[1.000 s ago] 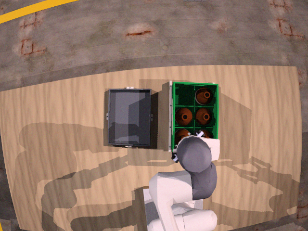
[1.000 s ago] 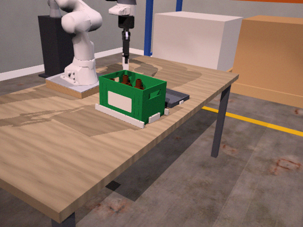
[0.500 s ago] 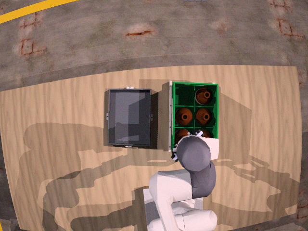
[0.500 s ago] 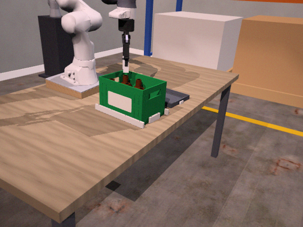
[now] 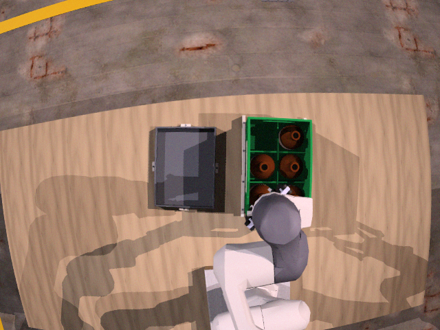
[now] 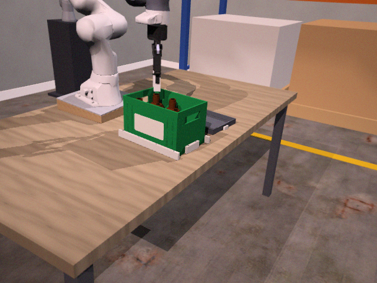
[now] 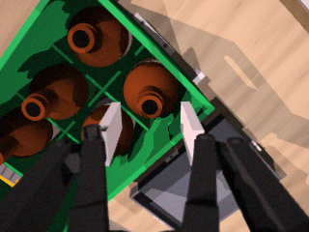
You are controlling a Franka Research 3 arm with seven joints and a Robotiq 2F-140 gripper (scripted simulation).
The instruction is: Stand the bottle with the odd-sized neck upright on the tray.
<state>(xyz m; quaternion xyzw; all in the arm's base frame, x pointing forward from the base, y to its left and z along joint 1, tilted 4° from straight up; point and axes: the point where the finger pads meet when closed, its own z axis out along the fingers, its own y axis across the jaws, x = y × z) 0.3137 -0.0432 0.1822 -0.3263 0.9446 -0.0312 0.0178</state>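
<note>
My hand is 8 cm short of the green crate, 6 cm to the left of it and 13 cm above it. From my hand the other things lie so: dark grey tray 11 cm ahead, 22 cm to the left, 20 cm below; then brown bottle 17 cm ahead, 11 cm to the right, 13 cm below.
</note>
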